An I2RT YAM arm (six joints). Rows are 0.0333 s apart.
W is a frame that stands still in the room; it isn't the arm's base.
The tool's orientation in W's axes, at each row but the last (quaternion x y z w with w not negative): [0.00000 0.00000 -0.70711 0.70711]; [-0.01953 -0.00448 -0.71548 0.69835]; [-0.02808 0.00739 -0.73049 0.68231]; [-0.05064 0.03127 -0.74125 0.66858]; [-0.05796 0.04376 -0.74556 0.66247]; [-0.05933 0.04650 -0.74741 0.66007]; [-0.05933 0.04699 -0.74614 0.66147]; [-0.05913 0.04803 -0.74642 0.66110]
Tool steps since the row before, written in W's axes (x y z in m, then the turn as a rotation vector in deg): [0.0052 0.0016 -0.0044 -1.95 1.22 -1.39]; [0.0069 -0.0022 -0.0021 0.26 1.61 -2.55]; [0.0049 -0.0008 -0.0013 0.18 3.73 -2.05]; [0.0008 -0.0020 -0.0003 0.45 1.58 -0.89]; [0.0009 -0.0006 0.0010 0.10 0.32 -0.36]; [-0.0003 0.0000 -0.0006 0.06 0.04 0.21]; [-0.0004 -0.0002 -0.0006 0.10 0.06 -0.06]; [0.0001 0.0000 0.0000 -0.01 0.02 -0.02]
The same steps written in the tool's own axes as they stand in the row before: [-0.0016 0.0052 -0.0044 -1.22 -1.95 -1.39]; [0.0020 0.0070 -0.0020 -1.70 0.27 -2.49]; [0.0004 0.0050 -0.0011 -3.80 0.02 -1.93]; [0.0019 0.0010 -0.0002 -1.65 0.38 -0.80]; [0.0005 0.0008 0.0011 -0.34 0.11 -0.34]; [0.0000 -0.0002 -0.0006 -0.04 0.02 0.22]; [0.0002 -0.0003 -0.0007 -0.07 0.10 -0.04]; [0.0000 0.0001 0.0000 -0.02 -0.01 -0.02]
